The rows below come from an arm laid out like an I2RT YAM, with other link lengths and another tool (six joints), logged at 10 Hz.
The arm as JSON. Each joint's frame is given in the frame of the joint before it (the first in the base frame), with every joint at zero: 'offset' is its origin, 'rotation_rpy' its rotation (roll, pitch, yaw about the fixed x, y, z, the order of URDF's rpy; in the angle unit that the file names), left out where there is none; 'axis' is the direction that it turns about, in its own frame. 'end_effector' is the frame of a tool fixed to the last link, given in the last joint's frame.
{
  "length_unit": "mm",
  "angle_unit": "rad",
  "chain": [
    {
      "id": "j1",
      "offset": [
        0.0,
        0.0,
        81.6
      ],
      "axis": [
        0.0,
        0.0,
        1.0
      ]
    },
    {
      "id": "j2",
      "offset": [
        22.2,
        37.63,
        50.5
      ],
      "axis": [
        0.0,
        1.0,
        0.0
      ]
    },
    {
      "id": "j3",
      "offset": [
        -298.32,
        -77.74,
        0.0
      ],
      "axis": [
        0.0,
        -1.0,
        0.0
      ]
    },
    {
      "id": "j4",
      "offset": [
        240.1,
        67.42,
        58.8
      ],
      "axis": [
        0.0,
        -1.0,
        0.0
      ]
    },
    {
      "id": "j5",
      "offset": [
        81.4,
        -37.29,
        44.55
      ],
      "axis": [
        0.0,
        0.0,
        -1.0
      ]
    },
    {
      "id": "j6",
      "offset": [
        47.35,
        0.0,
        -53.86
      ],
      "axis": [
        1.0,
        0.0,
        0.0
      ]
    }
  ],
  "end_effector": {
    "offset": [
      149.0,
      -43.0,
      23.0
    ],
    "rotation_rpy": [
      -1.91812,
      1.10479,
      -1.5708
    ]
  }
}
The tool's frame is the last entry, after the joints.
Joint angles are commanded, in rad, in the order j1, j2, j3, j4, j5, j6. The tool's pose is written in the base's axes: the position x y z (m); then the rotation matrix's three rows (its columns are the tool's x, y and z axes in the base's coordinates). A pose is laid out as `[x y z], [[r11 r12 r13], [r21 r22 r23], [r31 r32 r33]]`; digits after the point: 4 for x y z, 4 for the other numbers.
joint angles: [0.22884 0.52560 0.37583 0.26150 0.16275 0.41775]
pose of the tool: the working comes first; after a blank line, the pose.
Where each joint sits with the arm in this pose, in the base's axes (m; each line is computed from the numbers above, not from the rounded line before):
j1: 0.0000 0.0000 0.0816
j2: 0.0131 0.0417 0.1321
j3: -0.2206 -0.0926 0.2818
j4: 0.0039 0.0289 0.3041
j5: 0.0863 0.0098 0.3574
j6: 0.1391 0.0143 0.3091
the tool: 0.2897 -0.0247 0.3282

[0.2897 -0.0247 0.3282], [[0.1117 -0.3956 0.9116], [-0.0229 0.9161 0.4004], [-0.9935 -0.0656 0.0933]]
